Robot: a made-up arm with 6 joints.
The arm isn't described. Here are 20 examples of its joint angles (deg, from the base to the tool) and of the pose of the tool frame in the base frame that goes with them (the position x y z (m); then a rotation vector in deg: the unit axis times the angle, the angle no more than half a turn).
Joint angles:
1: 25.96 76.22 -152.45 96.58 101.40 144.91
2: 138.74 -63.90 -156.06 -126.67 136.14 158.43
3: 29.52 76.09 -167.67 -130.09 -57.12 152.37
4: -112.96 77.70 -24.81 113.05 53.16 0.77
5: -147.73 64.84 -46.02 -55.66 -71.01 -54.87
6: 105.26 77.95 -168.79 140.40 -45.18 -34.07
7: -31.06 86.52 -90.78 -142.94 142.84 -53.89
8: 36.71 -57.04 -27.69 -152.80 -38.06 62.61
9: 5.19 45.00 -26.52 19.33 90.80 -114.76
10: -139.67 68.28 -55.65 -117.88 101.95 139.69
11: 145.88 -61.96 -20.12 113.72 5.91 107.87
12: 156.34 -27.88 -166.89 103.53 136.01 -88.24
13: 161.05 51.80 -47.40 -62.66 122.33 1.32
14: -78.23 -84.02 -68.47 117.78 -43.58 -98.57
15: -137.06 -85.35 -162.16 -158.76 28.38 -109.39
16: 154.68 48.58 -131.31 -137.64 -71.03 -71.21
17: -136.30 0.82 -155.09 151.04 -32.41 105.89
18: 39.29 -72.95 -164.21 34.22 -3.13 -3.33
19: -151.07 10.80 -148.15 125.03 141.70 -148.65
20: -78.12 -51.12 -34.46 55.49 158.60 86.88
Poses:
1: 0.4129 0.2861 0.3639 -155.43 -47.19 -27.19
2: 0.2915 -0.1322 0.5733 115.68 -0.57 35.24
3: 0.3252 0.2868 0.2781 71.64 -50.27 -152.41
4: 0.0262 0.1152 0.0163 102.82 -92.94 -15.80
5: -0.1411 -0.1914 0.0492 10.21 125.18 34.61
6: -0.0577 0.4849 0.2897 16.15 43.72 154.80
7: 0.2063 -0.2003 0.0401 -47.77 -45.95 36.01
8: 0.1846 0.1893 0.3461 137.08 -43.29 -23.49
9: -0.0050 0.0356 0.0162 4.13 29.56 -106.12
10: -0.1907 -0.0089 -0.0105 125.65 91.28 -48.97
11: -0.2499 0.2664 0.4410 -126.39 -78.60 -60.34
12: 0.1086 -0.1423 0.7104 -23.30 -154.72 -72.96
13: -0.1423 0.1245 0.0806 91.04 -76.29 124.16
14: -0.1639 -0.0581 0.6522 -17.70 43.29 -40.43
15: 0.3405 0.3447 0.5229 166.94 -56.06 -2.36
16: -0.4112 0.0944 0.3190 -4.01 -105.96 -72.98
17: -0.2543 -0.0706 0.7628 -83.76 -133.70 41.50
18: -0.3748 -0.3503 0.4869 -63.27 -96.57 0.84
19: -0.1350 -0.1159 0.7548 106.64 -106.12 1.53
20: 0.0614 -0.1618 0.4876 148.53 -1.81 83.58
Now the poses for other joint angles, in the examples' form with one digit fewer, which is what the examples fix.
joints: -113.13 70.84 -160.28 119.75 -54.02 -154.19
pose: -0.341 -0.331 0.357 87.3 98.3 -9.2
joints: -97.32 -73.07 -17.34 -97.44 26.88 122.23
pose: -0.043 -0.315 0.421 15.8 63.3 -32.4
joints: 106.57 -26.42 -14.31 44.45 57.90 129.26
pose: -0.152 0.307 0.208 70.5 127.6 68.4
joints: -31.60 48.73 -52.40 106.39 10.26 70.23
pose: 0.148 -0.180 -0.011 95.3 -29.6 -14.8
